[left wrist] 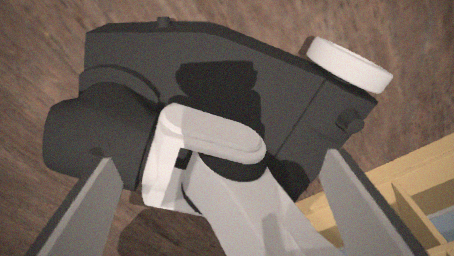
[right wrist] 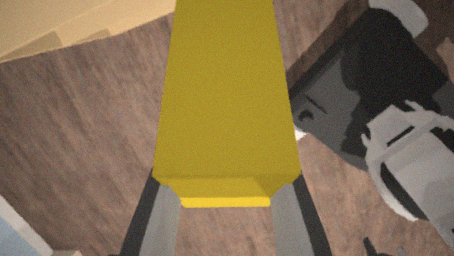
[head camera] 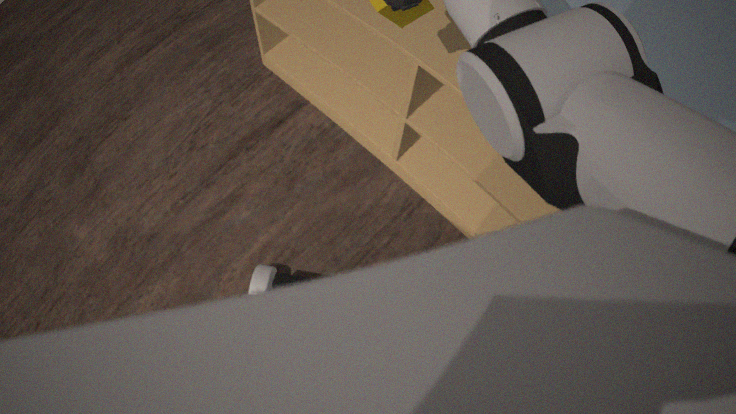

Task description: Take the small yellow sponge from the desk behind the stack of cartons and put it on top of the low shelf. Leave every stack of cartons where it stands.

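Where they show: left gripper, between the fingertips: (left wrist: 220, 167) (right wrist: 382, 243); right gripper, between the fingertips: (right wrist: 226, 150); robot's base, origin of its link: (right wrist: 329, 66).
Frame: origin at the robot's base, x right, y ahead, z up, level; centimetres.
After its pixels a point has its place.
Observation:
The yellow sponge (head camera: 406, 19) {x -0.2, y 34.3, z 87.9 cm} (right wrist: 225, 100) {x -0.2, y 35.6, z 95.1 cm} is clamped between the fingers of my right gripper (right wrist: 226, 150) {x -3.0, y 33.8, z 93.5 cm}. In the head view it shows at the top edge, partly hidden by the dark gripper, over the top board of the low shelf (head camera: 424, 48) {x 5.0, y 50.0, z 61.1 cm}. Whether it touches the board cannot be told. The light wooden shelf also shows at the lower right of the left wrist view (left wrist: 425, 160) {x -7.6, y 54.6, z 5.8 cm} and the upper left of the right wrist view (right wrist: 75, 25) {x -36.1, y 79.1, z 34.5 cm}. My left gripper (left wrist: 220, 167) {x -24.2, y -32.4, z 53.7 cm} is wide open and empty above my base. The cartons do not show.
My dark base (left wrist: 295, 95) {x -16.8, y -11.5, z 16.9 cm} (right wrist: 325, 100) {x -8.7, y -1.6, z 19.1 cm} with a white rim piece (head camera: 262, 279) (left wrist: 350, 65) stands on the brown wood floor (head camera: 154, 154) {x -78.2, y 42.0, z 0.1 cm} beside the shelf. Blue wall (head camera: 689, 56) {x 63.0, y 52.1, z 81.4 cm} lies behind the shelf. My grey body (head camera: 257, 360) {x -3.1, y -13.4, z 134.2 cm} hides the bottom of the head view.

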